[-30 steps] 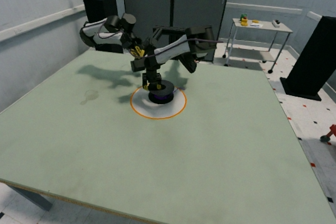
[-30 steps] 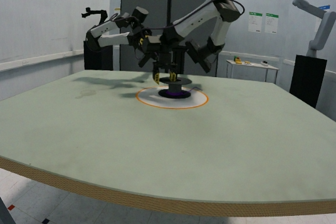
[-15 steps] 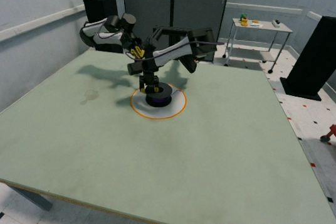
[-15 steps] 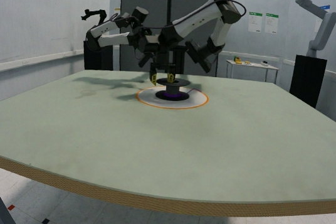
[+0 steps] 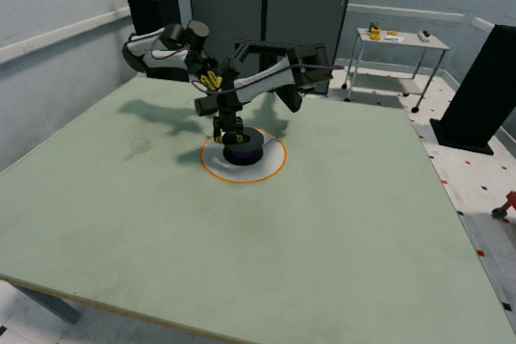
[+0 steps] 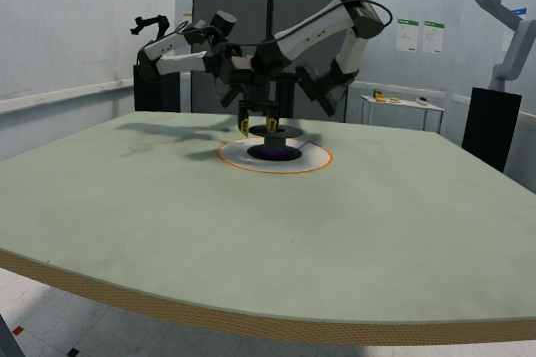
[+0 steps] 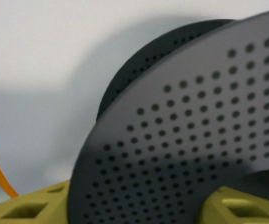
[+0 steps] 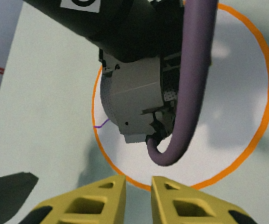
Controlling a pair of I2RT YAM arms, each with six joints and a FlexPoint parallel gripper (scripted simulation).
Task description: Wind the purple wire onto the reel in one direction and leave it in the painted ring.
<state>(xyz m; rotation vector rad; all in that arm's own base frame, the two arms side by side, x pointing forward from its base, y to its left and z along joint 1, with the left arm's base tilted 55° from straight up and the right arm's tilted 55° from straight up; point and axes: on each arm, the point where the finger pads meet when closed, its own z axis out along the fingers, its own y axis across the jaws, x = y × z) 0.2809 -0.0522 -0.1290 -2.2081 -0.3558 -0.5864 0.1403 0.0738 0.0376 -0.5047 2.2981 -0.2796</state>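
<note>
Right now my left hand is 20 mm past the black reel, 50 mm to the right of it and 20 mm above it. Also, from my left hand: orange ring: 20 mm behind, 50 mm to the left, 50 mm below.
</note>
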